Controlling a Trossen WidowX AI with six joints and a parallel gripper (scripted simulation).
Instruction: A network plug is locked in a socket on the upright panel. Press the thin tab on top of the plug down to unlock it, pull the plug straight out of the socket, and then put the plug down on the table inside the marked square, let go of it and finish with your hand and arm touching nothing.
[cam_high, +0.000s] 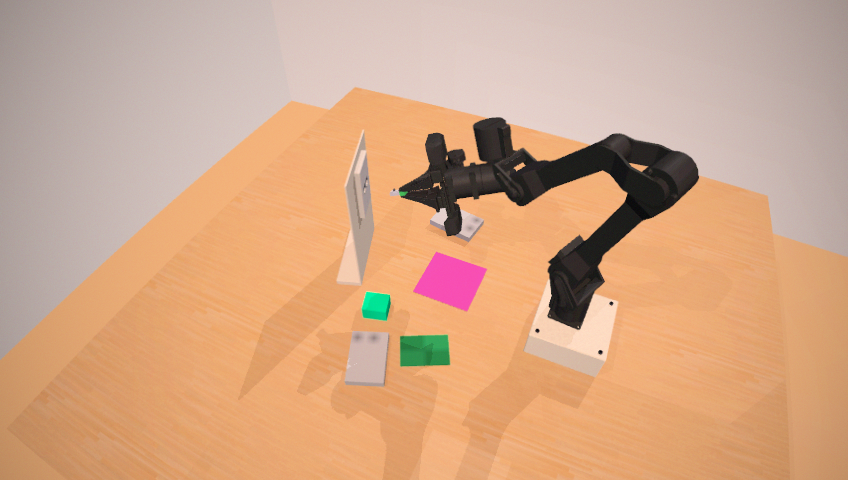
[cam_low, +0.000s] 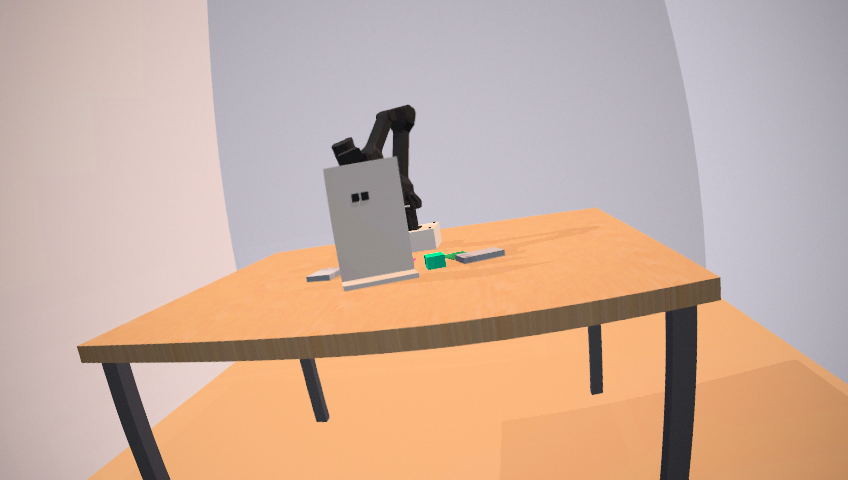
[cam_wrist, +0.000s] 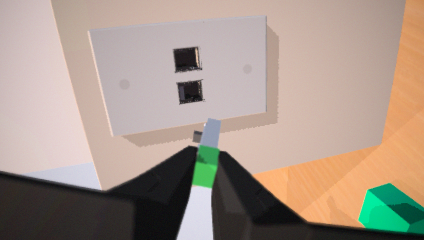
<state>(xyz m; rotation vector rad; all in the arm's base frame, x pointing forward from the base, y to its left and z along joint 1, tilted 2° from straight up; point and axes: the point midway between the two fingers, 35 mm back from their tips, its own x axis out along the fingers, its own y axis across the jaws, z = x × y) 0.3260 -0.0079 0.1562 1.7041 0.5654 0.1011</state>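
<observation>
My gripper tip is 110 mm past the pink marked square, 10 mm to the left of it and 200 mm above it. Round my gripper tip: thin grey tab (10 mm ahead); then green plug (10 mm ahead); then upright white panel (90 mm ahead, 20 mm to the left, 80 mm below).
</observation>
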